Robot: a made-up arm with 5 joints.
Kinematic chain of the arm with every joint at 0, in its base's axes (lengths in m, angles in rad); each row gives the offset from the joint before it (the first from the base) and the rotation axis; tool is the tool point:
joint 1: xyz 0 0 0.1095 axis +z
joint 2: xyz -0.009 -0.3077 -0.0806 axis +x
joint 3: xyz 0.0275 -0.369 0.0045 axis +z
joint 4: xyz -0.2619 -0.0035 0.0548 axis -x
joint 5: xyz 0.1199 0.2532 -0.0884 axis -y
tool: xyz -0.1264 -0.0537 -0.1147
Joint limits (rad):
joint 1: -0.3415..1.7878
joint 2: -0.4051..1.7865
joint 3: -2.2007..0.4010
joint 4: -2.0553..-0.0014
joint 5: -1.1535..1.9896
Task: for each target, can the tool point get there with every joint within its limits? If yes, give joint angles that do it. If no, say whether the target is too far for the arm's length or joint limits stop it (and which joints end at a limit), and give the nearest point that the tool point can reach.
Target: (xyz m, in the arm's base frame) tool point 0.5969 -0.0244 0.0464
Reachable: yes | joints 1.4326 1.3284 -1.3635 -1.7579 -0.3853
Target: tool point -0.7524 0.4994 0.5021
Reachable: no: joint limits stop it (at a limit: joint 1, joint 2) | nearest point -0.3648 -0.2544 0.3155 | short by 0.868 m
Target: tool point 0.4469 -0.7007 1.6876
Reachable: no: too far | nearest point 0.3761 -0.5897 0.4856 | short by 1.209 m
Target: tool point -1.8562 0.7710 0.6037
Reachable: no: too far | nearest point -0.4835 -0.3439 0.2967 | short by 1.795 m
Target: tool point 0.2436 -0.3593 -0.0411
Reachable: yes | joints 0.2369 0.7665 -0.5670 -0.6646 1.6224
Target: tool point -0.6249 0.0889 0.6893
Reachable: no: joint limits stop it (at a limit: joint 1, joint 2, joint 4) | nearest point -0.3751 -0.3059 0.4212 | short by 0.539 m
